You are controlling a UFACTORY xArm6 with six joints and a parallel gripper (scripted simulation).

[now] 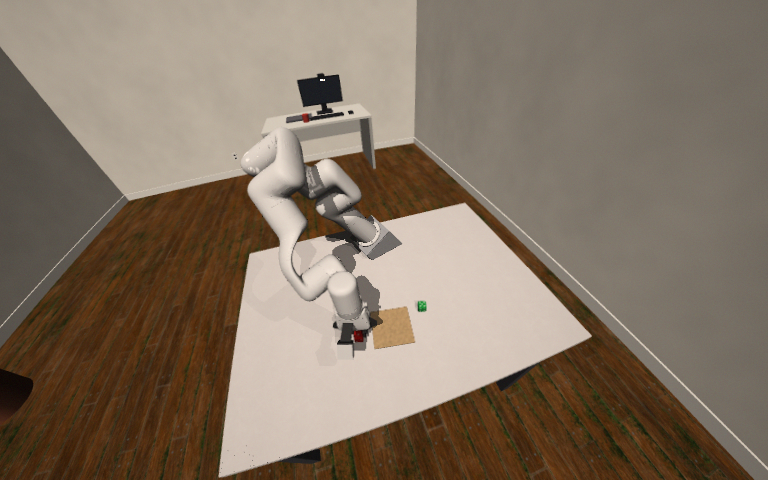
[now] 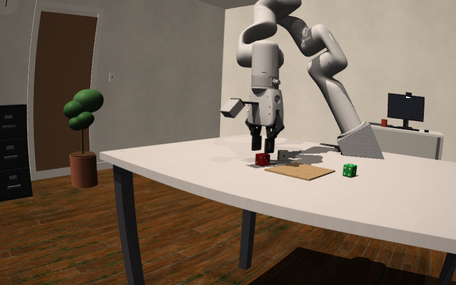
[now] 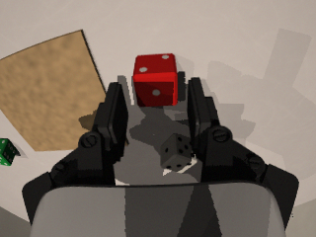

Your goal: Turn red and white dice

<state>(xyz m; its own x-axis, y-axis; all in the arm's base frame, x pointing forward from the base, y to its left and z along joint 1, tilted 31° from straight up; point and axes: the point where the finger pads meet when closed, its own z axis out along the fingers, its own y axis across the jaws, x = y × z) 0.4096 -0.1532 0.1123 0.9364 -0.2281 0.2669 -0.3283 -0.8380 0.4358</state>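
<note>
The red die lies 40 mm below my hand. From my hand the other things lie so: green die: 20 mm behind, 260 mm to the left, 40 mm below; then white die: 100 mm behind, 20 mm to the left, 40 mm below; then tan mat: 120 mm to the left, 50 mm below.
</note>
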